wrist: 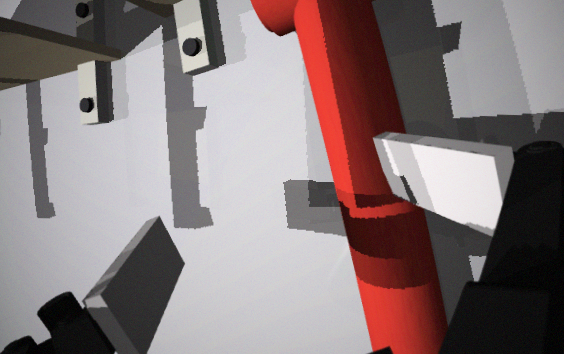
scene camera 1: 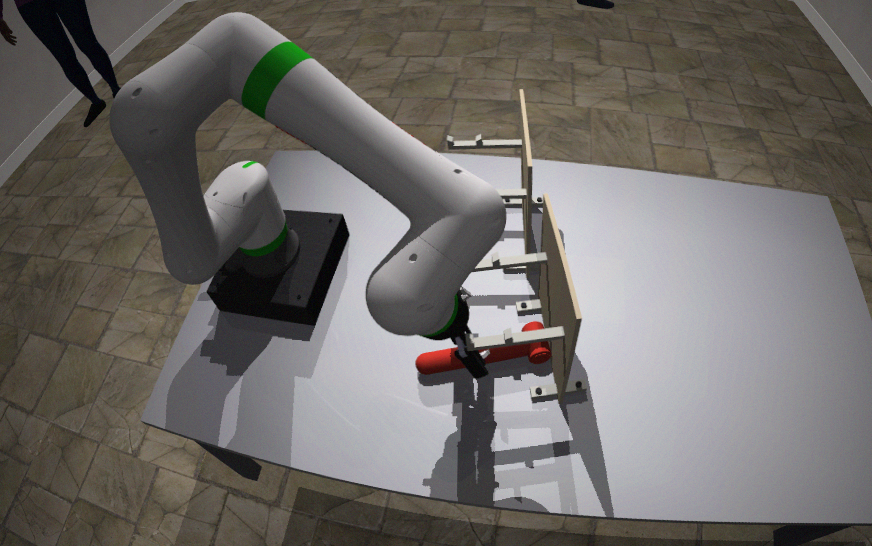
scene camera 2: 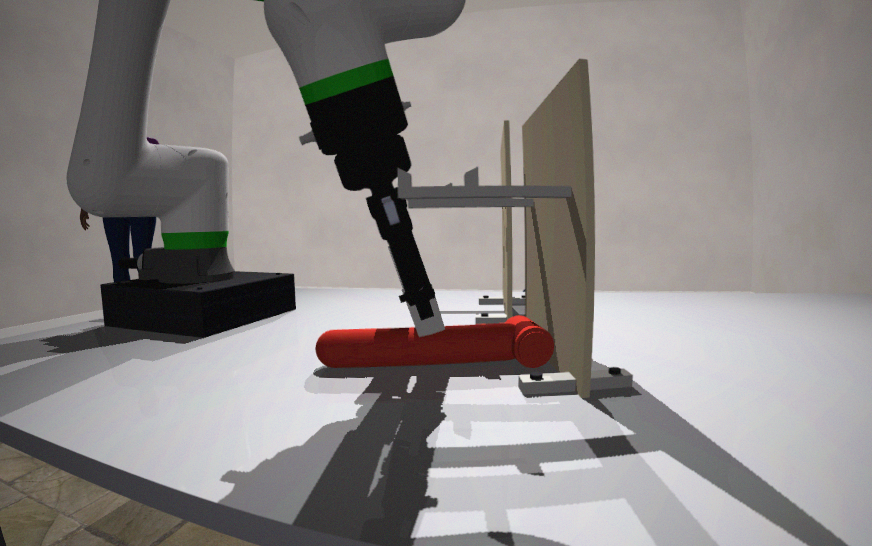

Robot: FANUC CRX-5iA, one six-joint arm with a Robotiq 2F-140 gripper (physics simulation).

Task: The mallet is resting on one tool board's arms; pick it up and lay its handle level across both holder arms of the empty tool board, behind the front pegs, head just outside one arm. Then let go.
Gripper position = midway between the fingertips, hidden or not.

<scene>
My gripper (scene camera 2: 422, 308) is open and touches a red mallet (scene camera 2: 519, 337). Further things: a tool board (scene camera 2: 559, 200) and a tool board (scene camera 1: 522, 197).
The red mallet also shows in the wrist view (wrist: 355, 98) and in scene camera 1 (scene camera 1: 539, 352). My gripper is seen too in the wrist view (wrist: 271, 204) and in scene camera 1 (scene camera 1: 473, 325).
</scene>
